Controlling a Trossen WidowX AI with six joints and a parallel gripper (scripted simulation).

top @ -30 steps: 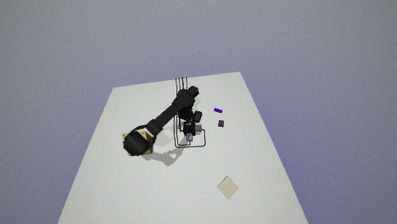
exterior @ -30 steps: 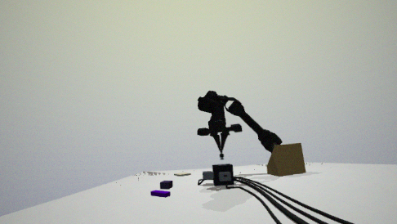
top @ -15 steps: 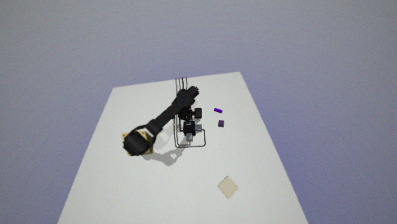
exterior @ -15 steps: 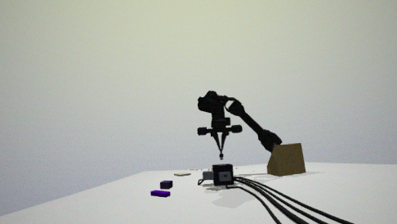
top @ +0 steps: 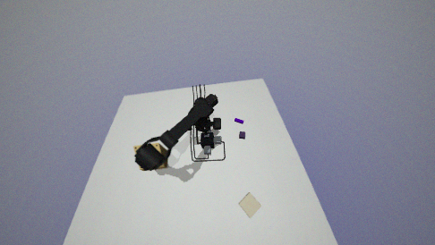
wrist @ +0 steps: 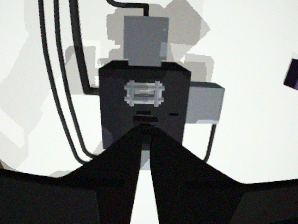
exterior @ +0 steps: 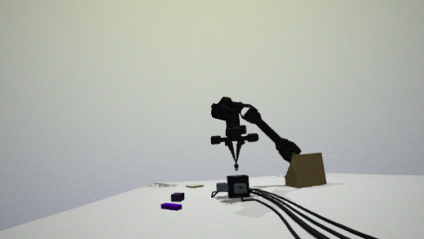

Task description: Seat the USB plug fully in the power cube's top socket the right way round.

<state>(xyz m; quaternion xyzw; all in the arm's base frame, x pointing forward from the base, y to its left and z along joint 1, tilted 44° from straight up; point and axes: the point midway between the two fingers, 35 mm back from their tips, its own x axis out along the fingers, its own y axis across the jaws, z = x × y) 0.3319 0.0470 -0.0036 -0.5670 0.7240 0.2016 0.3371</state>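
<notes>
My gripper tip is 20 mm above the usb plug. Round my gripper tip: metal-framed socket (70 mm below, 10 mm to the left); then violet bar (250 mm ahead, 130 mm below, 90 mm to the left); then dark purple block (230 mm ahead, 120 mm below, 30 mm to the right).
</notes>
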